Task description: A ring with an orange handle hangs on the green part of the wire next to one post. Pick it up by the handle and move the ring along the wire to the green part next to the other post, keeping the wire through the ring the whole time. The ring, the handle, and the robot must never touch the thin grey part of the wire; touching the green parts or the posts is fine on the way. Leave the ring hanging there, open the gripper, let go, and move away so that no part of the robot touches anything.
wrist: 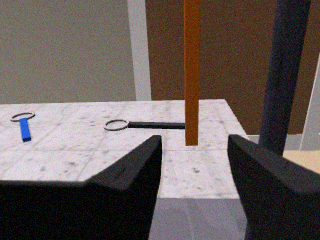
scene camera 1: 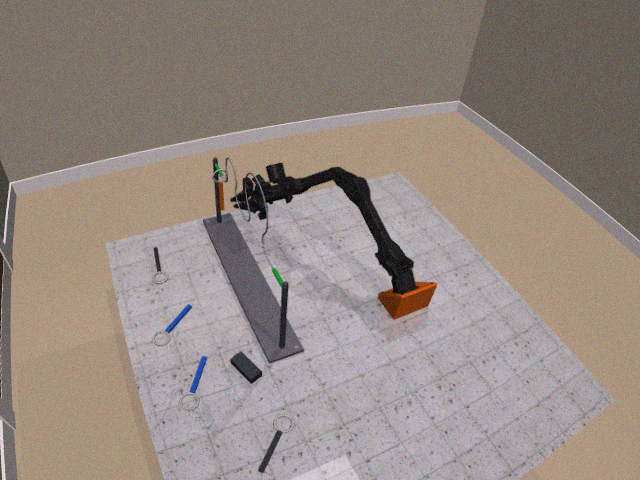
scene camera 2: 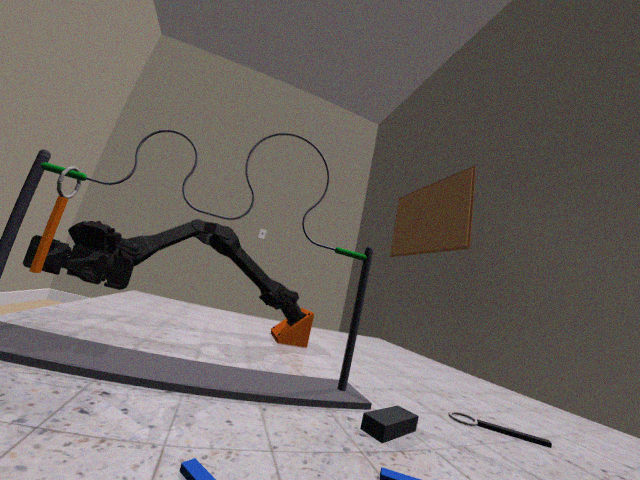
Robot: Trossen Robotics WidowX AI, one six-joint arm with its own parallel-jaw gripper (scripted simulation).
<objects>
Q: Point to a black block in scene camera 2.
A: At 386, 424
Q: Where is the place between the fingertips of my gripper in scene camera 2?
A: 54, 261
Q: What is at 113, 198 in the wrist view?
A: My gripper.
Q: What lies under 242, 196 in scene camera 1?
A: My gripper.
</objects>
